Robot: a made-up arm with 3 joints. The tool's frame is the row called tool.
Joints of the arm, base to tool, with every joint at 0 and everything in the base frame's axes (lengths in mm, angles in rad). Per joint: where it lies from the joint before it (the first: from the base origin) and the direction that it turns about. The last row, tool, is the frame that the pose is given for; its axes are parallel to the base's.
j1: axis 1 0 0 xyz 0 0 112
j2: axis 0 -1 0 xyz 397 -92 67
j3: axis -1 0 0 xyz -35 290 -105
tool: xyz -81 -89 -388
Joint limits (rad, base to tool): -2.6..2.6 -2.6..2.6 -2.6..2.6
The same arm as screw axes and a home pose.
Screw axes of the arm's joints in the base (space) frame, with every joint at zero. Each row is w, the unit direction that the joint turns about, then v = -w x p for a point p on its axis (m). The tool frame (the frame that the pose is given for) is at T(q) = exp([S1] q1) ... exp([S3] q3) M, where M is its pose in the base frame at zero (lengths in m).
S1 = (1, 0, 0, 0.0000, 0.1120, 0.0000)
S2 = (0, -1, 0, 0.1790, 0.0000, -0.3970)
S3 = (-1, 0, 0, 0.0000, -0.0740, 0.1980)
M: xyz 0.2810 0.1090 -0.3140 (m) quaternion w x y z 1 0 0 0
Joint limits (rad, base to tool): -2.6000..2.6000 -2.6000..2.6000 -2.6000..2.6000

